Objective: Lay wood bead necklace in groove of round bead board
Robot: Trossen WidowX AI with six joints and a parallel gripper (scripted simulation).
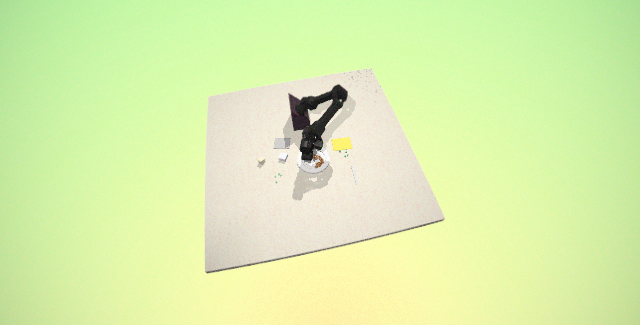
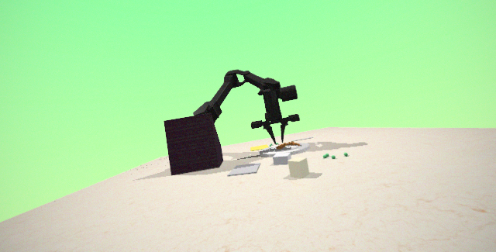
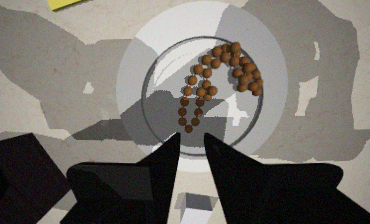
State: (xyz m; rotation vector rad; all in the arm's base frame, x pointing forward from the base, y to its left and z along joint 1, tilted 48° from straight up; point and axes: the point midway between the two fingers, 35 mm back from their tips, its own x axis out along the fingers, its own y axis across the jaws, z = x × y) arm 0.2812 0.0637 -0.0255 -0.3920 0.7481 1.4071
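Now: gripper tip 20 mm short of the round white bead board, 20 mm to the right of it and 30 mm above it. The rest, counted from my gripper tip: cream cube (20 mm behind, 300 mm to the right, 20 mm below); then yellow card (70 mm behind, 210 mm to the left, 30 mm below); then grey flat plate (140 mm behind, 160 mm to the right, 30 mm below).
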